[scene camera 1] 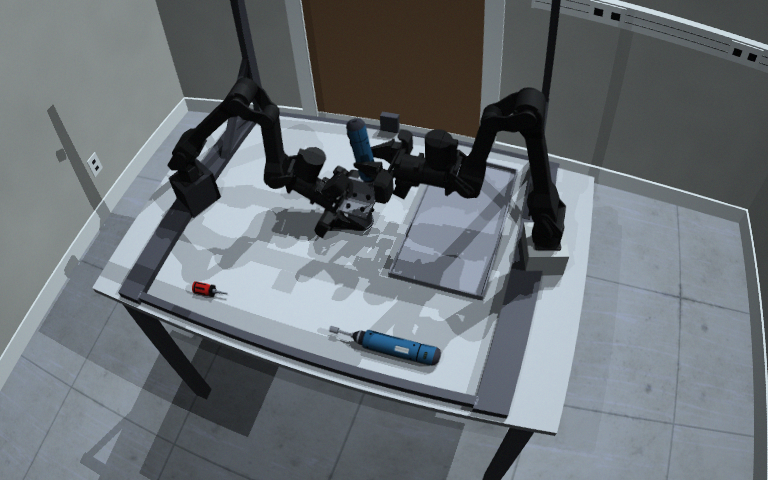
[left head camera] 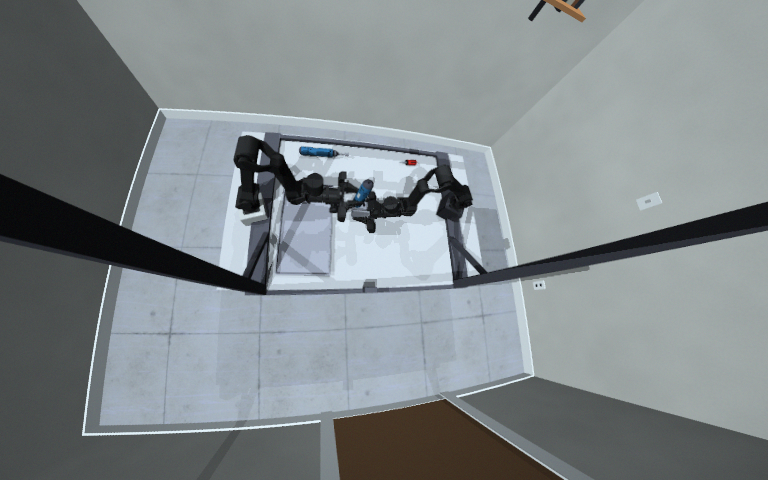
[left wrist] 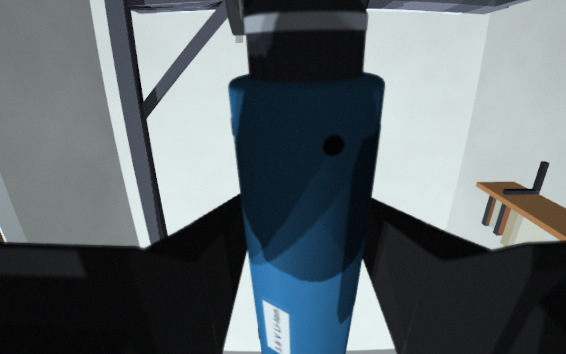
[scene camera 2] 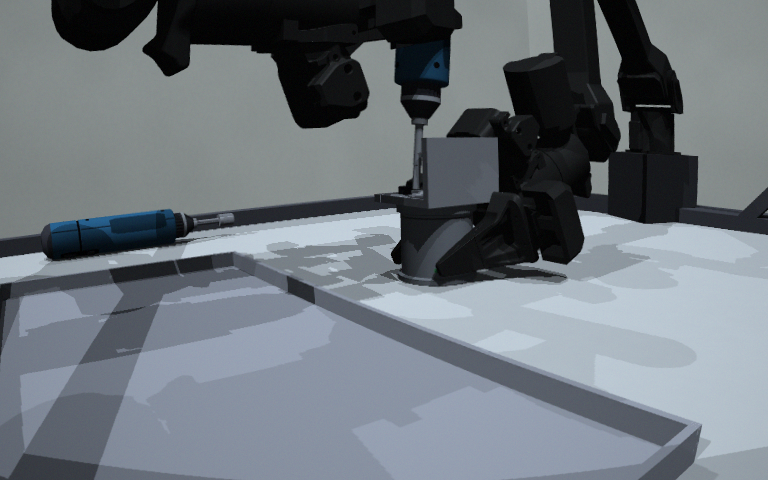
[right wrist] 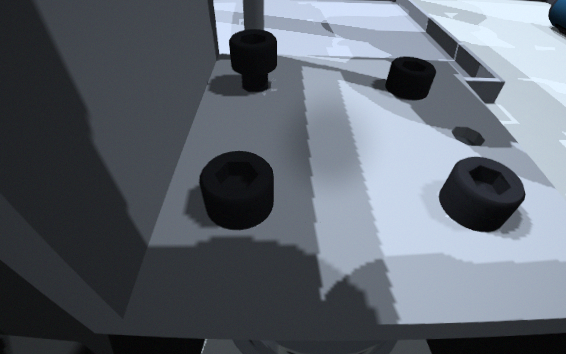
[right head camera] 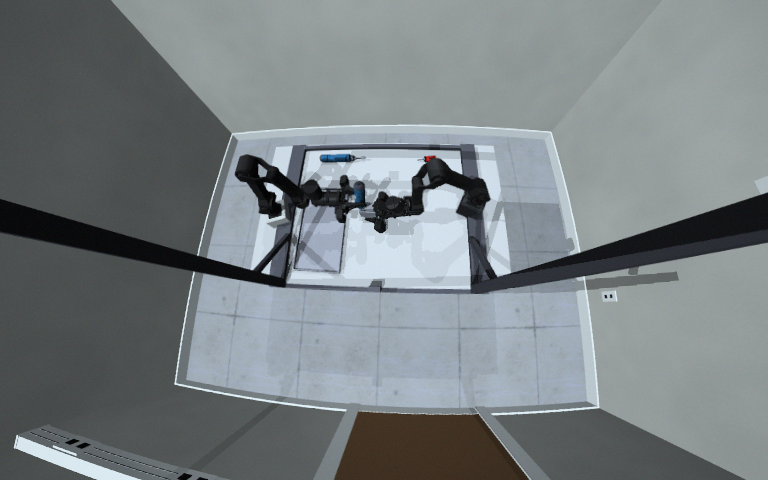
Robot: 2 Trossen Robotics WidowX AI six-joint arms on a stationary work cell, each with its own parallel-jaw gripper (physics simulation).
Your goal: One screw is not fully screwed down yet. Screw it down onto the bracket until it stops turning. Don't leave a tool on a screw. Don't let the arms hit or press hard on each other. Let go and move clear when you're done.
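Where they show: left gripper, fingertip midpoint: (scene camera 1: 357, 158) (left head camera: 364, 198) (left wrist: 301, 204) (right head camera: 364, 199); right gripper, fingertip midpoint: (scene camera 1: 368, 220) (scene camera 2: 414, 265); left arm's base at its link origin: (scene camera 1: 546, 239) (left head camera: 250, 206) (right head camera: 274, 211); right arm's base at its link origin: (scene camera 1: 189, 175) (left head camera: 456, 204) (scene camera 2: 652, 153) (right head camera: 475, 199).
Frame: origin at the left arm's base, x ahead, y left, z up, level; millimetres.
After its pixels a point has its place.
Note:
My left gripper (scene camera 1: 368, 163) {z 127, x 429, y -128 mm} (left wrist: 301, 204) {z 127, x 429, y -128 mm} is shut on a blue power driver (left head camera: 362, 193) {z 192, x 405, y -137 mm} (right head camera: 359, 192) {z 216, x 419, y -144 mm} (scene camera 1: 358, 138) {z 206, x 418, y -105 mm} (scene camera 2: 421, 65) {z 90, x 391, y -134 mm}, nearly upright in scene camera 2 with its bit down at the bracket. The grey L-shaped bracket (scene camera 2: 461, 169) {z 14, x 421, y -147 mm} (right wrist: 340, 210) {z -6, x 453, y -125 mm} sits on a round grey stand (scene camera 2: 419, 249) {z -46, x 408, y -118 mm}. In the right wrist view one black screw (right wrist: 253, 52) {z 4, x 419, y -128 mm} stands raised, shaft showing. The driver's bit (right wrist: 253, 14) {z 5, x 401, y -123 mm} meets the back rim of its head; seating is unclear. Other screws (right wrist: 237, 192) (right wrist: 482, 195) (right wrist: 411, 77) {z -1, x 429, y -96 mm} sit low. My right gripper (scene camera 2: 416, 264) {z -60, x 416, y -108 mm} closes around the stand, fingers partly hidden.
A second blue driver (left head camera: 318, 151) {z -35, x 336, y 229 mm} (right head camera: 335, 157) {z -36, x 333, y 232 mm} (scene camera 1: 399, 346) {z -33, x 333, y 248 mm} (scene camera 2: 124, 232) {z -50, x 338, y 218 mm} and a red screwdriver (left head camera: 411, 162) {z -47, x 798, y 96 mm} (right head camera: 429, 159) {z -48, x 795, y 93 mm} (scene camera 1: 203, 288) {z -45, x 797, y 110 mm} lie on the table. A shallow grey tray (scene camera 1: 441, 226) {z -69, x 242, y -95 mm} (scene camera 2: 464, 352) {z -60, x 269, y -235 mm} lies beside the stand. Both grippers are close together at the bracket.

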